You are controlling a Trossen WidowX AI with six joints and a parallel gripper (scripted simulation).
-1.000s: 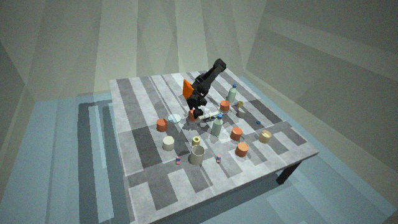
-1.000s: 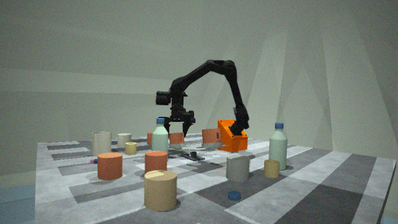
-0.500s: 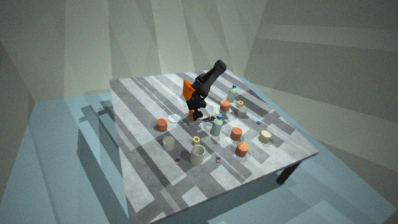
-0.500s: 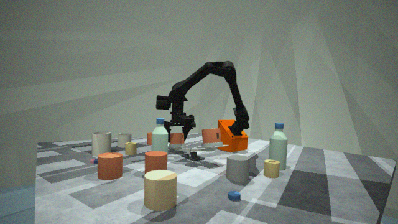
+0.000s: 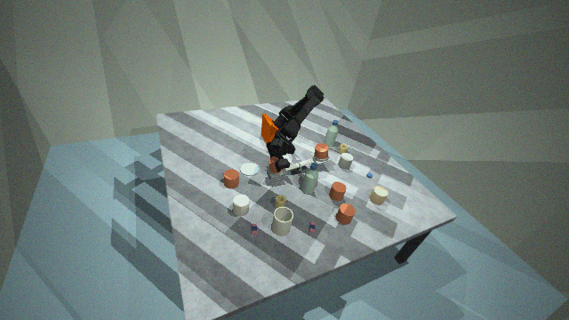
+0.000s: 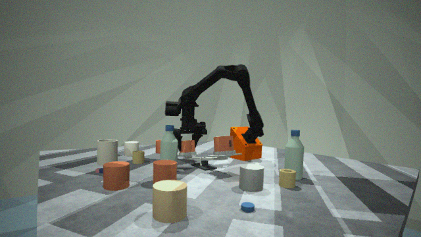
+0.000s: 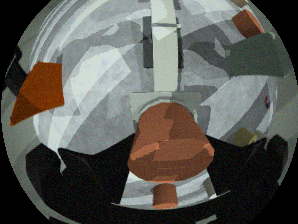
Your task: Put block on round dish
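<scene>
Right now the pale blue round dish is 6 cm behind my gripper tip, 12 cm to the right of it and 4 cm below it. The rest, counted from my gripper tip: grey cylinder 3 cm ahead, 43 cm to the left, 1 cm below; blue cap 13 cm ahead, 52 cm to the left, 4 cm below; small grey block 1 cm below.
</scene>
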